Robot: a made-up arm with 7 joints.
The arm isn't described. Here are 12 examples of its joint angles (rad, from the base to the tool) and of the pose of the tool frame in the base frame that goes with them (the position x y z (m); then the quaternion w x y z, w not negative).
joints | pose
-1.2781 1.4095 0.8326 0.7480 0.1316 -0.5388 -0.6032 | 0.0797 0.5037 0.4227 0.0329 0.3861 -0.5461 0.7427
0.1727 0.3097 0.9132 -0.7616 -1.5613 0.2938 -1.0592 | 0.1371 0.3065 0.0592 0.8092 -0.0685 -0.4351 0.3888
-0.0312 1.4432 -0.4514 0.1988 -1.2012 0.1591 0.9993 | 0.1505 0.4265 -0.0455 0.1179 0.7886 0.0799 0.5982
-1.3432 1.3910 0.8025 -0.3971 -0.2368 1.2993 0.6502 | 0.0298 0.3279 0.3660 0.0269 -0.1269 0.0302 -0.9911
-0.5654 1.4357 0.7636 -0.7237 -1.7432 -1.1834 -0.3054 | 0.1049 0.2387 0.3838 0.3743 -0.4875 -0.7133 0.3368
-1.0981 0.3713 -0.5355 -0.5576 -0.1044 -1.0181 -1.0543 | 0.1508 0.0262 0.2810 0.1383 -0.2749 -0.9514 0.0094
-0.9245 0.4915 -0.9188 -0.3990 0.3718 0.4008 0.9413 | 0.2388 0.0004 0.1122 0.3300 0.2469 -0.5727 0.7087
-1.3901 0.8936 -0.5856 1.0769 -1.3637 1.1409 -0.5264 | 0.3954 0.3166 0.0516 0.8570 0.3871 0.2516 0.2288
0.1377 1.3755 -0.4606 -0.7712 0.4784 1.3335 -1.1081 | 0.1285 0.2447 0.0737 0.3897 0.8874 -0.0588 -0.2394
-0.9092 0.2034 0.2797 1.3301 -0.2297 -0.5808 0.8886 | 0.3691 0.2189 -0.1592 0.2435 0.4434 0.1862 0.8423
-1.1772 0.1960 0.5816 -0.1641 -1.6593 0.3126 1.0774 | 0.3503 0.1539 0.2364 0.7645 -0.1582 0.3295 0.5310
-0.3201 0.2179 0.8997 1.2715 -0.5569 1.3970 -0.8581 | 0.0117 0.1985 -0.2661 0.6424 -0.1518 0.7385 0.1371
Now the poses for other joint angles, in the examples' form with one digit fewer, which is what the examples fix.
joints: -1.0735 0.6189 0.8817 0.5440 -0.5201 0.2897 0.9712
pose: 0.338 0.407 0.113 0.195 0.125 0.378 0.896
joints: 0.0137 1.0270 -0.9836 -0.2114 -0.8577 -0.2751 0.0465
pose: 0.077 0.189 -0.171 0.842 0.495 -0.018 0.211
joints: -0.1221 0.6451 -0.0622 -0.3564 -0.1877 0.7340 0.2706
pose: 0.205 0.257 -0.017 0.465 0.728 -0.118 0.490
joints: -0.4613 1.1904 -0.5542 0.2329 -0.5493 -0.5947 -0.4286
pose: 0.325 0.314 0.017 0.660 0.491 -0.514 0.243
